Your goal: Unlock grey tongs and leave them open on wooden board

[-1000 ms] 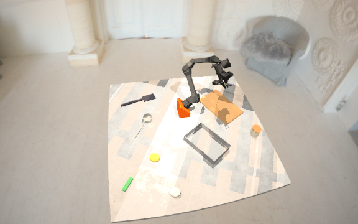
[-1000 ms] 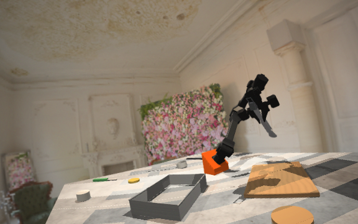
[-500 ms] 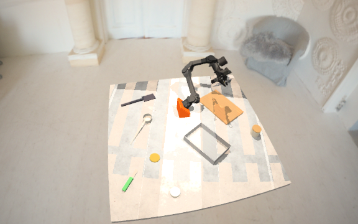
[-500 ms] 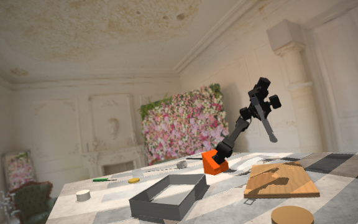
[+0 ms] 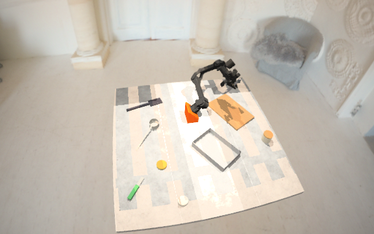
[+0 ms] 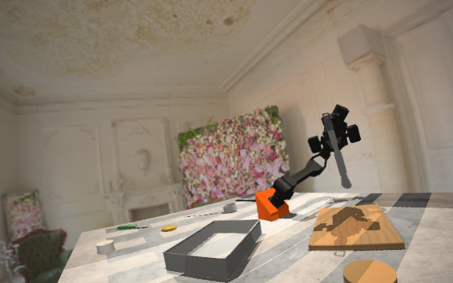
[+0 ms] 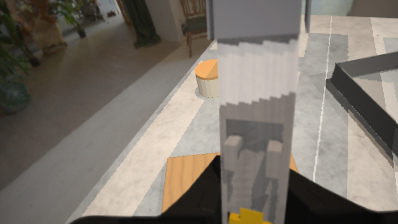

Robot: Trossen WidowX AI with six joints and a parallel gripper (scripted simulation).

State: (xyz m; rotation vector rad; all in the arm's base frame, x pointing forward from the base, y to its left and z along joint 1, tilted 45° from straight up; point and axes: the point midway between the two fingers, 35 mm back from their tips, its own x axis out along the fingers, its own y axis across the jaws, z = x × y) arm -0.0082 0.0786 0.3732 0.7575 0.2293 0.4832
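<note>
The wooden board is 1 cm behind my gripper tip, 1 cm to the left of it and 26 cm below it. Round my gripper tip: yellow lock piece 3 cm behind, 1 cm to the right, 1 cm above; then grey roasting tin 33 cm ahead, 28 cm to the right, 24 cm below; then black spatula 27 cm behind, 67 cm to the right, 26 cm below.
</note>
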